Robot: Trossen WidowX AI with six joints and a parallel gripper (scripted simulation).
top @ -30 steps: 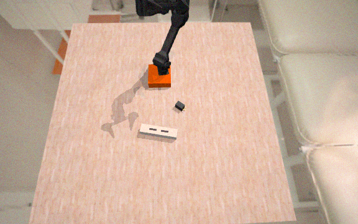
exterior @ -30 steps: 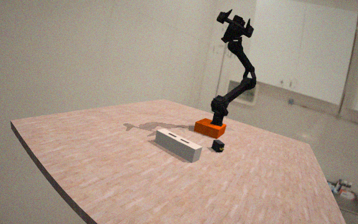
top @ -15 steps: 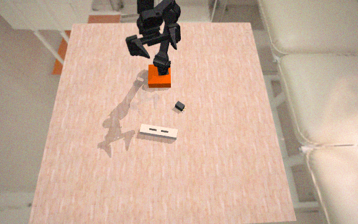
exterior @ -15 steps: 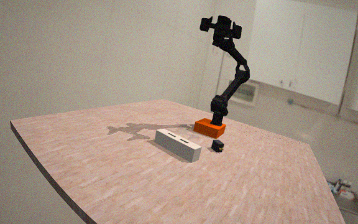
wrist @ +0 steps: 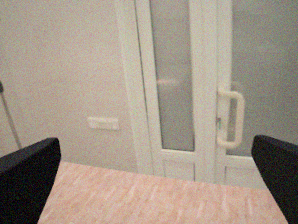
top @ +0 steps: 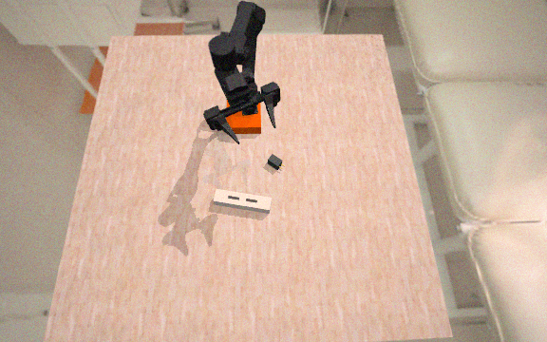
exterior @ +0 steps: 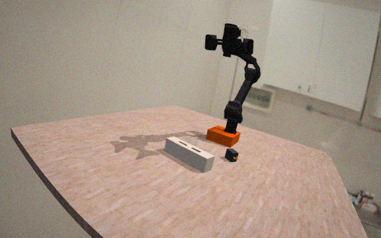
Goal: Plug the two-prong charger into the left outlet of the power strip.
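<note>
Right now the black two-prong charger is 100 mm behind my gripper tip, 90 mm to the left of it and 430 mm below it.
</note>
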